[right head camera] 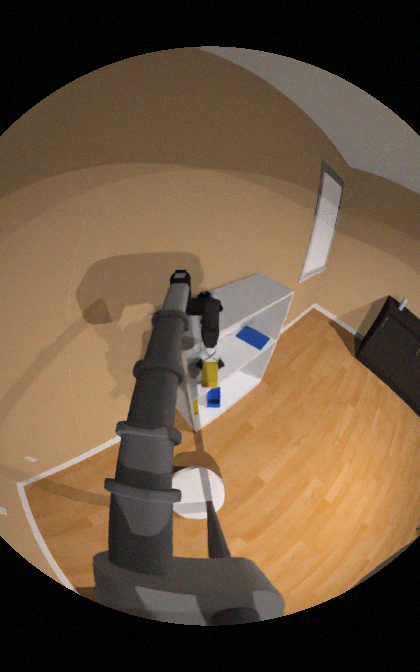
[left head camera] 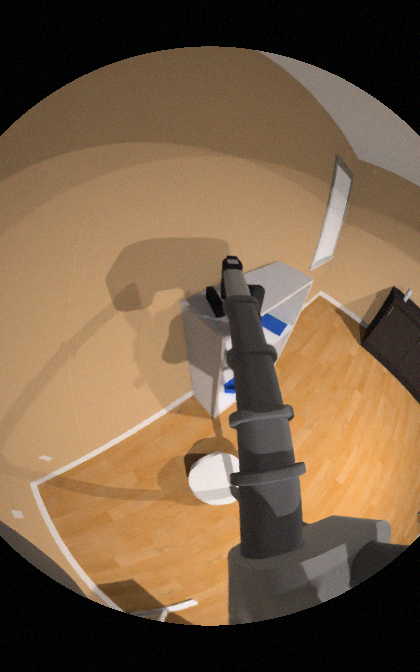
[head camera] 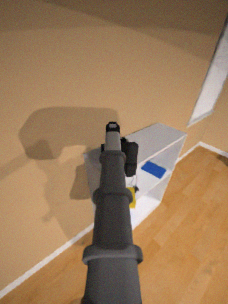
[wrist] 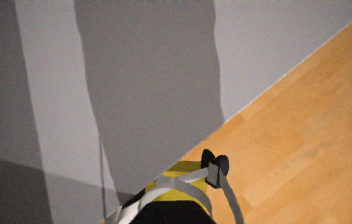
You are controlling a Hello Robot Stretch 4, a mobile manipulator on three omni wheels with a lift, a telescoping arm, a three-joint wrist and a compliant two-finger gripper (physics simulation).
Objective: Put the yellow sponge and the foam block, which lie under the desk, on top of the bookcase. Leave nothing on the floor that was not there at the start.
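Places are measured from the robot's base along level axes (x left, y ahead, z down), in metres.
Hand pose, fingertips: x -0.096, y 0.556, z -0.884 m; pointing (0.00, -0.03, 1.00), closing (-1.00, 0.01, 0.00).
After its pixels a point has its place.
My gripper [right head camera: 210,364] [wrist: 176,162] {x -0.096, y 0.556, z -0.884 m} is shut on the yellow sponge [head camera: 132,197] [right head camera: 210,375] [wrist: 194,192]. The sponge hangs at the front of the white bookcase [head camera: 160,134] {x -0.387, y 0.987, z -1.032 m} [left head camera: 280,279] [right head camera: 260,289] [wrist: 265,45] {x -0.138, y 0.653, z -1.032 m}, near the front edge of its top. In the wrist view that edge runs along the sponge's upper left side, and the fingers sit skewed to the right of the palm. The left finger is mostly hidden there; I cannot tell whether it touches the edge. In the left head view the arm hides the sponge. I cannot make out the foam block or the desk.
A black object [left head camera: 215,301] lies on the bookcase top. Inside are a blue flat item [head camera: 153,169] {x -0.414, y 1.006, z -0.624 m} [left head camera: 274,324] [right head camera: 253,338], a blue bin [right head camera: 214,397] and a yellow item [right head camera: 196,407]. A white round stool [left head camera: 212,480] [right head camera: 200,500] stands in front; a dark cabinet [left head camera: 395,340] [right head camera: 390,350] stands right.
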